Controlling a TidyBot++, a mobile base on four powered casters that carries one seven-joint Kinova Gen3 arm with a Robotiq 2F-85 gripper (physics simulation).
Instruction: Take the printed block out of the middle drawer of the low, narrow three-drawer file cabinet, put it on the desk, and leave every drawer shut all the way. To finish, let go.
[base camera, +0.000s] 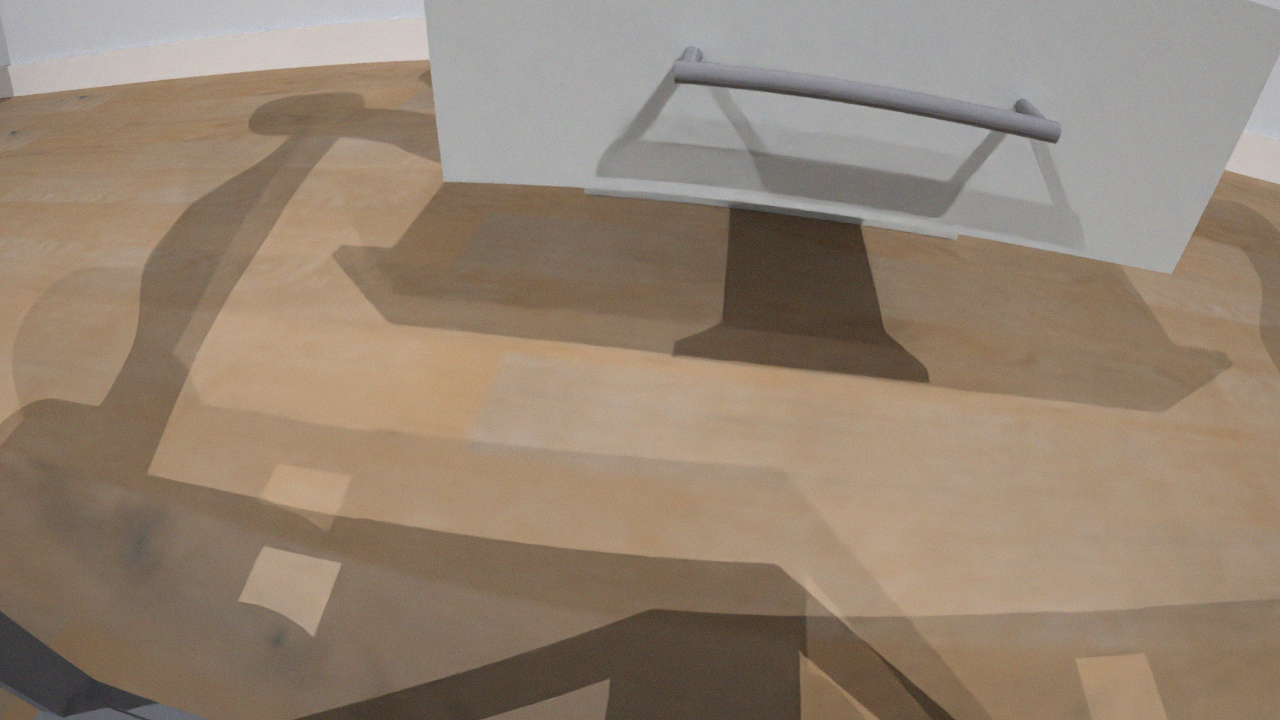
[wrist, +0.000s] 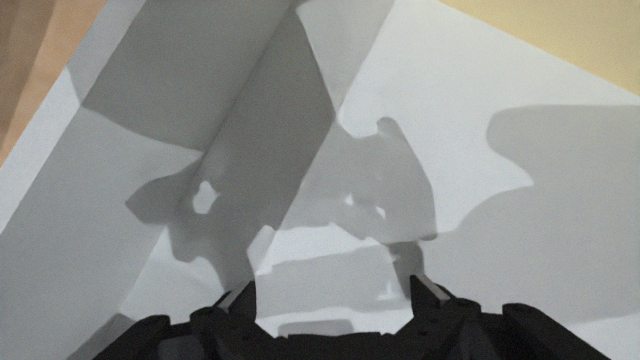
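My gripper is open and empty, with its two black fingers pointing into an open white drawer in the wrist view. The drawer's side wall runs diagonally on the left, and its pale floor shows between and beyond the fingertips. The printed block cannot be made out; a small grey patch lies low between the fingers, by the gripper body, and I cannot tell whether it is a shadow. In the base view a pale grey drawer front with a grey bar handle fills the top; which drawer it is cannot be told.
Wooden floor shows in front of the cabinet and outside the drawer wall. A yellow surface shows at the wrist view's upper right. A dark grey edge shows at the base view's lower left. Shadows cross floor and drawer.
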